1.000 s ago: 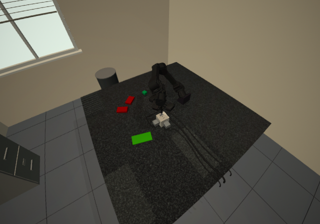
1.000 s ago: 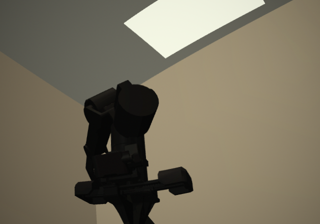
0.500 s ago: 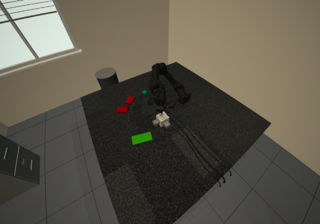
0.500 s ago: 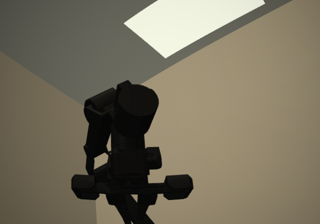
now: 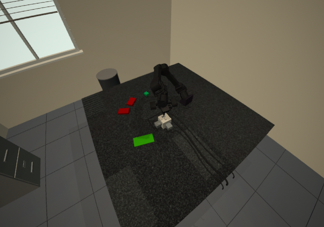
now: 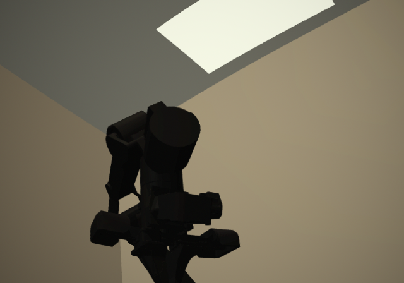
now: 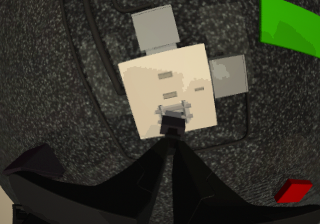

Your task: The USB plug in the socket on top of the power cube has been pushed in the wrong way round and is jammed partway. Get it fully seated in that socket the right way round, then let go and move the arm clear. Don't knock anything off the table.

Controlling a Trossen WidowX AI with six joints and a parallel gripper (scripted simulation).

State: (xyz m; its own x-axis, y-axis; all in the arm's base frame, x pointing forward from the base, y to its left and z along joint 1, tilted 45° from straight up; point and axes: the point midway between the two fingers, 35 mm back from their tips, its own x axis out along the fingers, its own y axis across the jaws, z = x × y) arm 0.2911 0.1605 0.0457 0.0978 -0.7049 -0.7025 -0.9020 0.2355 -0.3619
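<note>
Now: the dark USB plug 2 cm below my gripper tip. Also, from my gripper tip: green cube: 38 cm to the right, 12 cm below, 5 cm behind; green flat pad: 21 cm ahead, 13 cm below, 5 cm to the left.
</note>
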